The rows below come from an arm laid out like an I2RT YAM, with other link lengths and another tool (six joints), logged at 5 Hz.
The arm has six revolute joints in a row. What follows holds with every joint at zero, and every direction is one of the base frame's. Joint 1 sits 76.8 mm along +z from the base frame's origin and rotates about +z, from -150 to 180 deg. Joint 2 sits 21.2 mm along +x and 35.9 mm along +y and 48.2 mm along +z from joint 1 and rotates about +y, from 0 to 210 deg. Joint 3 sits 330 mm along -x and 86 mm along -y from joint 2 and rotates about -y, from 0 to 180 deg. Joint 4 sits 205.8 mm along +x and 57.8 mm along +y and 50.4 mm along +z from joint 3 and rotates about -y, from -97 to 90 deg. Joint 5 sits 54.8 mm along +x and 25.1 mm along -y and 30 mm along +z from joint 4 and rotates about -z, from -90 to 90 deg. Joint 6 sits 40.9 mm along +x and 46.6 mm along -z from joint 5 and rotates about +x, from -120 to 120 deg. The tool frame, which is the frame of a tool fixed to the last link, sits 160 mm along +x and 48 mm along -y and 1 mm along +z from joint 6; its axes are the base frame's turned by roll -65.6, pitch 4.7 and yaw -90 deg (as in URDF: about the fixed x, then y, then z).
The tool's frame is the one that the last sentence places.
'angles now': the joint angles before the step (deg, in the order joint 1, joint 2, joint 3, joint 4, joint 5, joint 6). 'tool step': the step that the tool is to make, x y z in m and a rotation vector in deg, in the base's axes. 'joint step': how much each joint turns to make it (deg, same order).
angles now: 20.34 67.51 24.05 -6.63 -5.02 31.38
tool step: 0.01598 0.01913 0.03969 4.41 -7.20 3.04
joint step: 0.65 -4.68 4.22 -0.68 -2.80 -0.62
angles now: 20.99 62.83 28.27 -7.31 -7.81 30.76
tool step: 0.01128 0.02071 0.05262 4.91 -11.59 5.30
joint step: 0.08 -6.36 2.19 3.56 -4.48 -2.75
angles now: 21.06 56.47 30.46 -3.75 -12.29 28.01
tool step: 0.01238 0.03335 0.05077 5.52 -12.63 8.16
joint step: 0.01 -1.53 -0.85 12.35 -7.71 -2.76
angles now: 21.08 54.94 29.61 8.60 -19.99 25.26
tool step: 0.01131 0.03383 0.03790 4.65 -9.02 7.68
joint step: 0.27 3.51 -1.12 14.54 -7.46 -0.51
